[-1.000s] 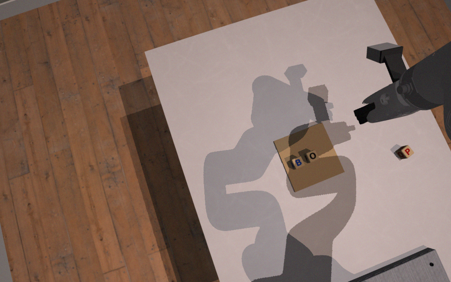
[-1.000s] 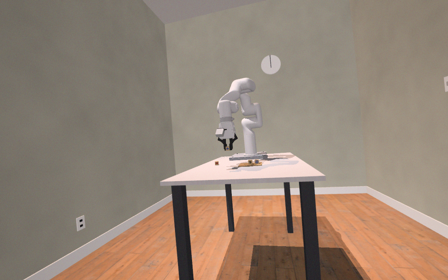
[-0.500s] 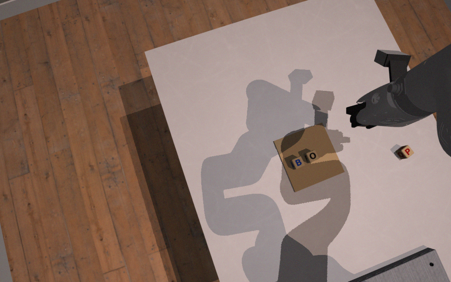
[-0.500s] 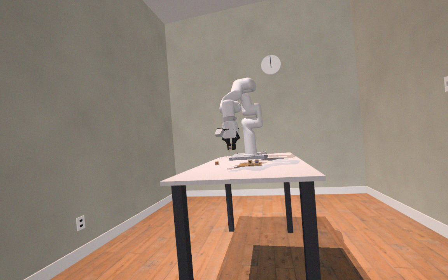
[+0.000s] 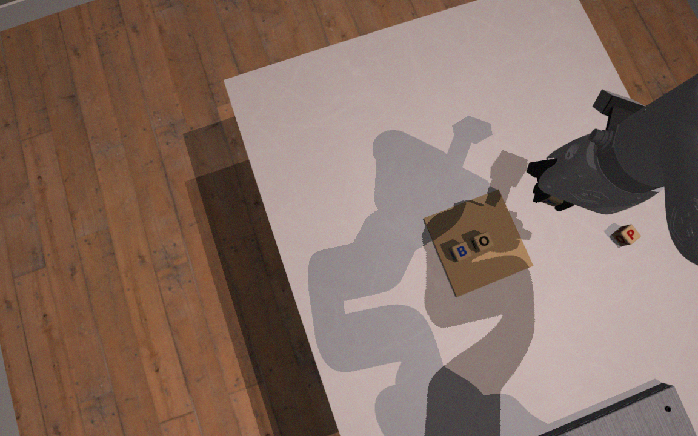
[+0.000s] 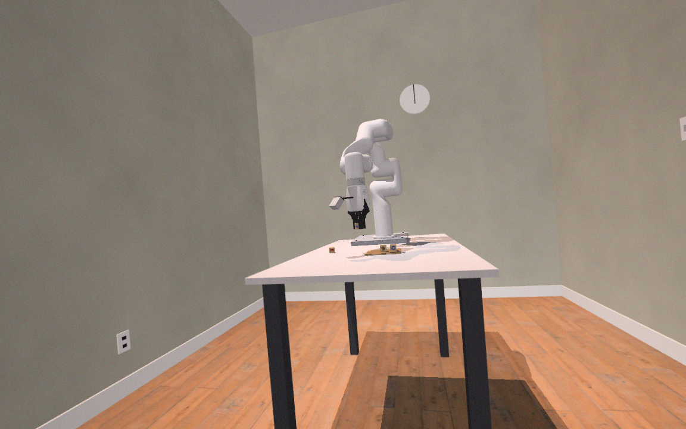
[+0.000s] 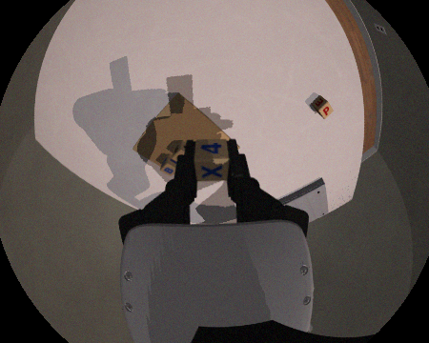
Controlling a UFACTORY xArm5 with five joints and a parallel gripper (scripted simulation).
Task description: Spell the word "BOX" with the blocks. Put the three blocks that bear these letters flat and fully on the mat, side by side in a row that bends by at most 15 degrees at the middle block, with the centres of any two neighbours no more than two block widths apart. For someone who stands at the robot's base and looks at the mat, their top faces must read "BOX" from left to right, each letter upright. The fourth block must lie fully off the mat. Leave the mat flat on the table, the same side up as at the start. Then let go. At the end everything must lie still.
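Right now the tan mat is 12 cm below my hand, 8 cm to the left of it and 4 cm behind it.
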